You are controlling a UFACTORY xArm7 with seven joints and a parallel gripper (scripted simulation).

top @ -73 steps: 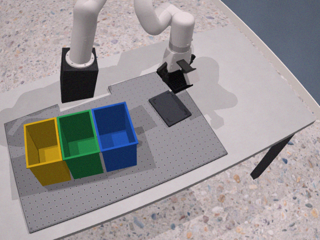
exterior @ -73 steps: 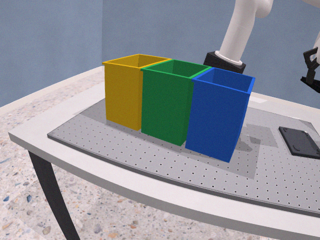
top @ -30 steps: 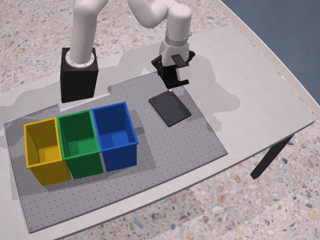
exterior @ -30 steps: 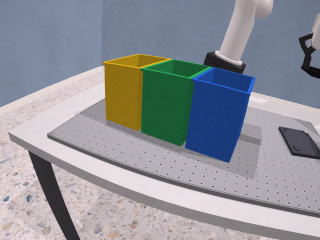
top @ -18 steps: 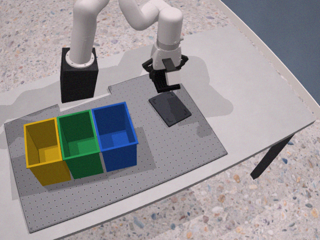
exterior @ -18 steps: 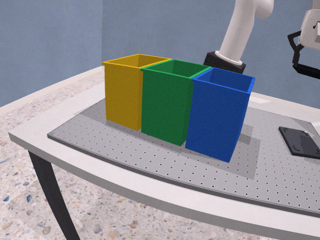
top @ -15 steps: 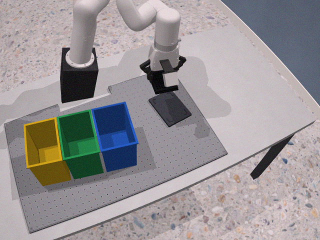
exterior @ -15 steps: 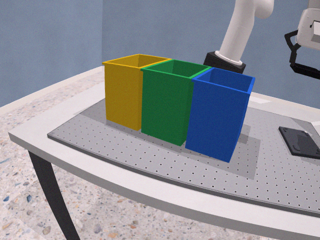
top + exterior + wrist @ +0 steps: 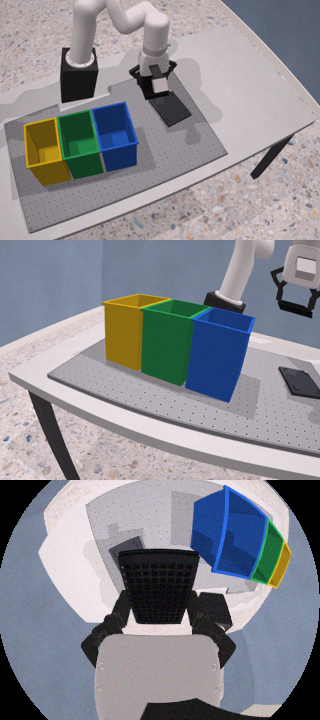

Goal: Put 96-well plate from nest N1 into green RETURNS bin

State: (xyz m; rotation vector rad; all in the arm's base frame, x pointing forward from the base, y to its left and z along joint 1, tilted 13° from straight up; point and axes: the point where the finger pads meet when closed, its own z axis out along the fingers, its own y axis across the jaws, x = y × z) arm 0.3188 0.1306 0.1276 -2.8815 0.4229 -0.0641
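My hand is 2 cm short of the green bin, 32 cm to the left of it and 16 cm above it. From my hand the other things lie so: blue bin (5 cm ahead, 19 cm to the right, 16 cm below); then dark plate nest (1 cm behind, 11 cm to the left, 24 cm below); then black 96-well plate (1 cm below).
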